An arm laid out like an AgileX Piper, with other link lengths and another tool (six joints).
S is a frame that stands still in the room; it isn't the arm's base.
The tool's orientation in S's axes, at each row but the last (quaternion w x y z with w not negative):
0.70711, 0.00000, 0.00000, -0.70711
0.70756, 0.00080, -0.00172, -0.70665
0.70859, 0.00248, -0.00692, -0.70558
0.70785, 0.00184, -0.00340, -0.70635
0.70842, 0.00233, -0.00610, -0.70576
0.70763, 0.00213, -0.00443, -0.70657
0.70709, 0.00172, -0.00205, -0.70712
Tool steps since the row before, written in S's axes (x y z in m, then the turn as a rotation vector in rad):
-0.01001, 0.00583, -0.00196, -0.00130, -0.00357, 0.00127
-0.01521, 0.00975, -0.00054, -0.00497, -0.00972, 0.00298
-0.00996, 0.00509, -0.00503, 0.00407, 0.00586, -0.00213
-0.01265, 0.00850, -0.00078, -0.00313, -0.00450, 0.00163
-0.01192, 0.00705, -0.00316, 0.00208, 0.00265, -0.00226
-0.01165, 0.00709, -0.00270, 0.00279, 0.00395, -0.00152
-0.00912, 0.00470, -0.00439, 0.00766, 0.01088, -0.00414
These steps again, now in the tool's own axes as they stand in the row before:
-0.00583, -0.01001, -0.00196, 0.00357, -0.00130, 0.00127
-0.00977, -0.01520, -0.00047, 0.00972, -0.00497, 0.00299
-0.00516, -0.01000, -0.00487, -0.00586, 0.00407, -0.00215
-0.00853, -0.01264, -0.00067, 0.00450, -0.00313, 0.00164
-0.00711, -0.01193, -0.00298, -0.00265, 0.00206, -0.00227
-0.00712, -0.01166, -0.00257, -0.00395, 0.00278, -0.00153
-0.00470, -0.00914, -0.00434, -0.01088, 0.00764, -0.00418

